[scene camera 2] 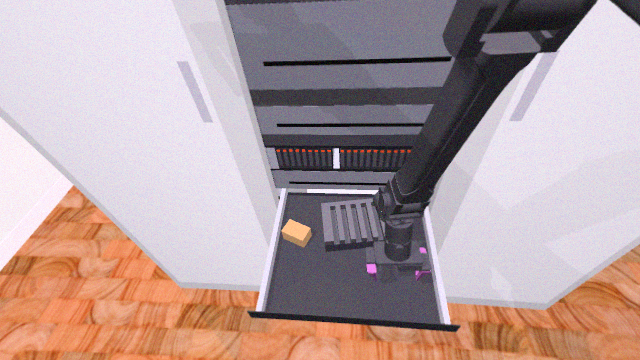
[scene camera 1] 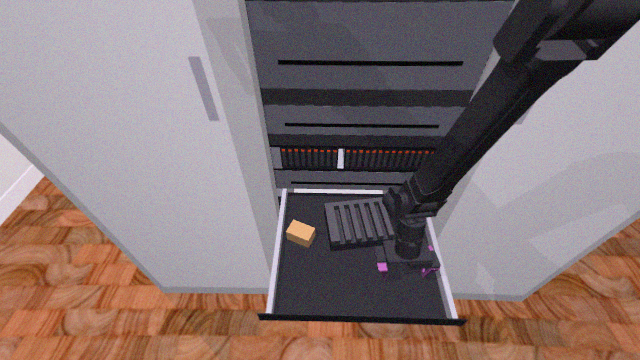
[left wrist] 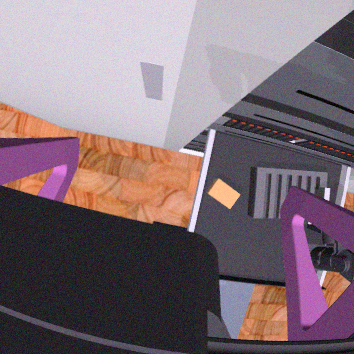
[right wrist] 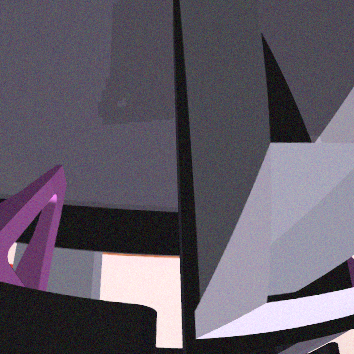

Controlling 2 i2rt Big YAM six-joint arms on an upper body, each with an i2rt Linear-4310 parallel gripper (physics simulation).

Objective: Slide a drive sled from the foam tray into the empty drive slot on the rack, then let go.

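Places are measured from the left arm's base along level axes (x ahead, y left, z up), in centimetres.
Where they show: left gripper, between the fingertips: (left wrist: 185,174); right gripper, between the fingertips: (scene camera 2: 395,278) (scene camera 1: 402,276) (right wrist: 158,182).
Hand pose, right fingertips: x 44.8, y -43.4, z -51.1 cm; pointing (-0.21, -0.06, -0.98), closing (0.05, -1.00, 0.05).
After its pixels a point has its place.
The grey slotted foam tray (scene camera 1: 330,222) {x 59.2, y -25.0, z -49.0 cm} (scene camera 2: 327,225) {x 58.3, y -25.7, z -49.1 cm} (left wrist: 254,192) {x 59.4, y -24.3, z -49.6 cm} lies in the open drawer. A white strip of the drive sled (left wrist: 327,193) {x 63.1, y -42.4, z -43.6 cm} shows at the tray's right end in the left wrist view; my right arm hides the sled in the scene views. The rack's drive row (scene camera 1: 310,159) {x 72.7, y -19.1, z -37.6 cm} (scene camera 2: 305,159) {x 72.7, y -19.0, z -37.6 cm} (left wrist: 260,129) {x 72.7, y -18.1, z -36.3 cm} has red-topped drives and one pale upright strip (scene camera 1: 341,158) {x 76.9, y -28.2, z -41.2 cm} (scene camera 2: 336,158) {x 76.9, y -27.5, z -41.2 cm}; I cannot tell if this is the empty slot. My right gripper (scene camera 1: 406,271) {x 44.8, y -43.4, z -51.1 cm} (scene camera 2: 397,273) {x 44.8, y -43.4, z -51.1 cm} is open, low near the drawer's right wall; close surfaces hide one finger. My left gripper (left wrist: 185,174) {x 60.4, y -0.4, z 9.0 cm} is open, away from the tray.
An orange-tan block (scene camera 1: 300,233) {x 56.3, y -16.7, z -50.6 cm} (scene camera 2: 296,233) {x 56.2, y -17.0, z -50.5 cm} (left wrist: 224,193) {x 57.6, y -16.8, z -50.6 cm} lies in the drawer left of the tray. The drawer (scene camera 1: 362,319) {x 34.8, y -32.6, z -52.8 cm} (scene camera 2: 354,321) {x 34.8, y -33.3, z -53.0 cm} has pale side walls and a dark front edge. Pale cabinet doors (scene camera 1: 125,150) {x 70.7, y 30.1, z -33.6 cm} (scene camera 2: 115,150) {x 70.8, y 34.3, z -33.0 cm} (left wrist: 90,65) {x 70.8, y 11.5, z -11.8 cm} flank the rack. Wooden floor lies below.
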